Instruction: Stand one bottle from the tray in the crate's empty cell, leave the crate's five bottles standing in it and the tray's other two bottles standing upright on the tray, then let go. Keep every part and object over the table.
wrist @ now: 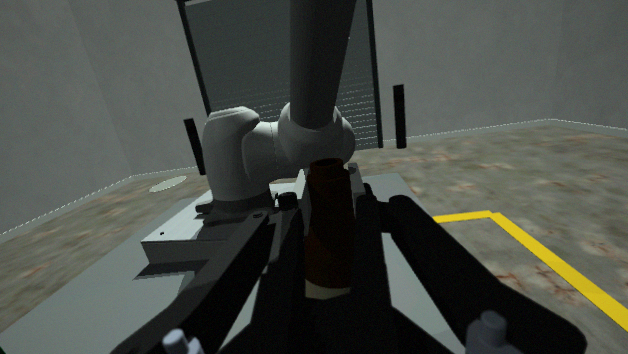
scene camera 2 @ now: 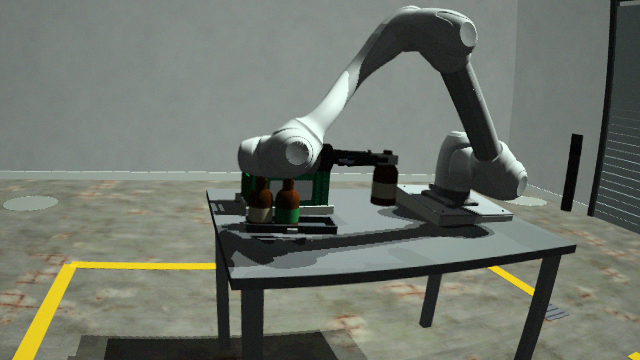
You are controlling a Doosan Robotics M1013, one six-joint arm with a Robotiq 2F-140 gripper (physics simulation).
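Pixels of known places: gripper, between the fingertips: (wrist: 330, 180) (scene camera 2: 394, 158); arm's base, origin of its link: (wrist: 244, 209) (scene camera 2: 449, 199).
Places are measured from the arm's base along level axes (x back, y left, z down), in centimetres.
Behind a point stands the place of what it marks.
My gripper (scene camera 2: 388, 158) {x -45.8, y 20.0, z -20.2 cm} (wrist: 330, 180) {x -45.8, y 20.0, z -20.2 cm} lies about level and is shut on the neck of a brown bottle (scene camera 2: 384, 186) {x -50.3, y 22.6, z -12.8 cm} (wrist: 330, 240) {x -51.1, y 18.8, z -17.5 cm} with a cream label. The bottle hangs upright above the table, between the crate and the robot's base. The green crate (scene camera 2: 323, 189) {x -51.8, y -10.3, z -4.0 cm} stands at the table's far left, partly hidden behind the arm's wrist; its bottles and cells do not show. Two brown bottles stand upright on the black tray (scene camera 2: 320, 230) {x -62.3, y 9.1, z 3.5 cm} in front of the crate: one with a cream label (scene camera 2: 260, 202) {x -79.4, y 2.4, z -4.3 cm} and one with a green label (scene camera 2: 287, 202) {x -71.7, y 4.9, z -4.6 cm}.
The arm's wrist joint (scene camera 2: 297, 150) {x -84.6, y 37.3, z -25.4 cm} hangs low over the crate and close above the tray's bottles. The robot's base plate (scene camera 2: 450, 216) {x -13.7, y 15.0, z 1.4 cm} (wrist: 185, 247) {x -14.2, y -11.8, z 0.9 cm} is to the right of the held bottle. The table (scene camera 2: 390, 260) {x -54.1, y 34.4, z 4.7 cm} has its front edge beyond the tray. A pale rail (scene camera 2: 320, 210) {x -52.8, y -9.3, z 3.1 cm} runs along the crate's foot.
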